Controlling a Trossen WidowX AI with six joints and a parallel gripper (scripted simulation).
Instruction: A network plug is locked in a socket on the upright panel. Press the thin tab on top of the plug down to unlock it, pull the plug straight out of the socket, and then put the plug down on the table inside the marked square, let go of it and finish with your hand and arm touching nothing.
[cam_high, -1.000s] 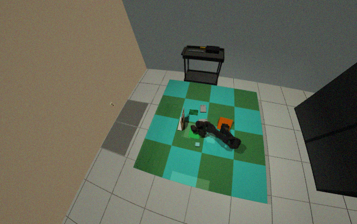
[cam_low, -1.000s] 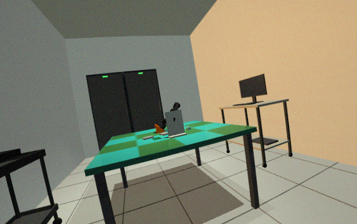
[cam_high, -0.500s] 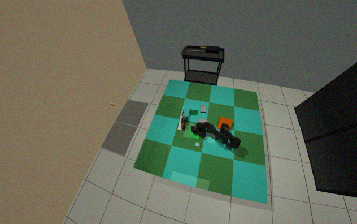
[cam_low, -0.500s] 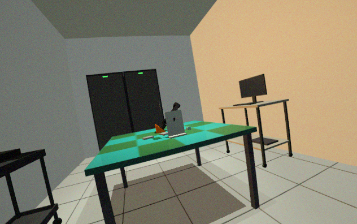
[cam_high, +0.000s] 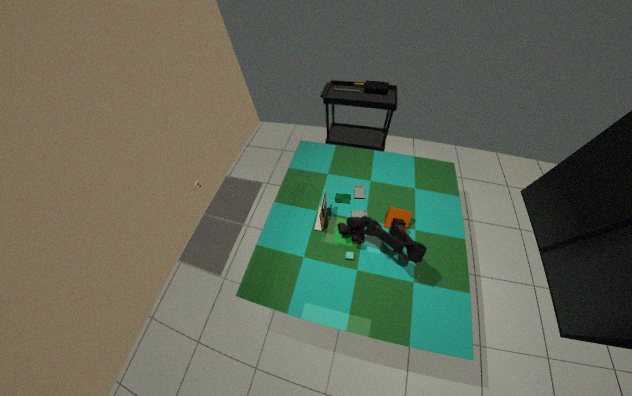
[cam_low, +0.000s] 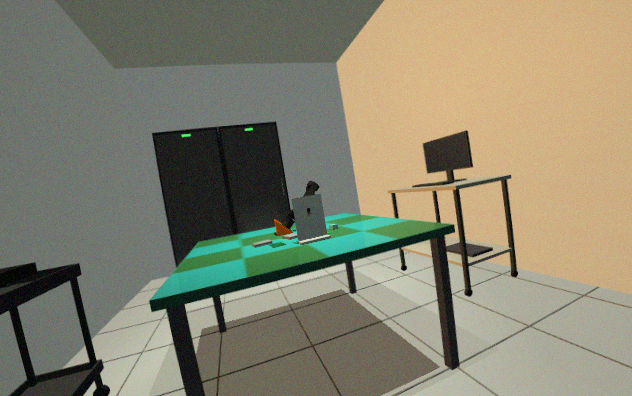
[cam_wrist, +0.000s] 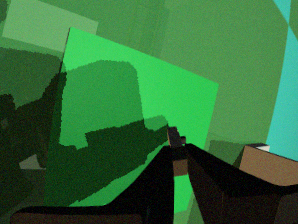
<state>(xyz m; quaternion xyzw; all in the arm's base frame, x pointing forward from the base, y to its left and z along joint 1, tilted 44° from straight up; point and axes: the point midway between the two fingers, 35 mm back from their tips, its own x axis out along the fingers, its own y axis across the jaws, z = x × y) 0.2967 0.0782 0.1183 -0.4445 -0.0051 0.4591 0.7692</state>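
Right now the network plug is 1 cm ahead of my gripper tip. Also, from my gripper tip: green square 1 cm behind, 1 cm to the right, 2 cm below; upright panel 15 cm ahead, 8 cm to the right, 9 cm above.
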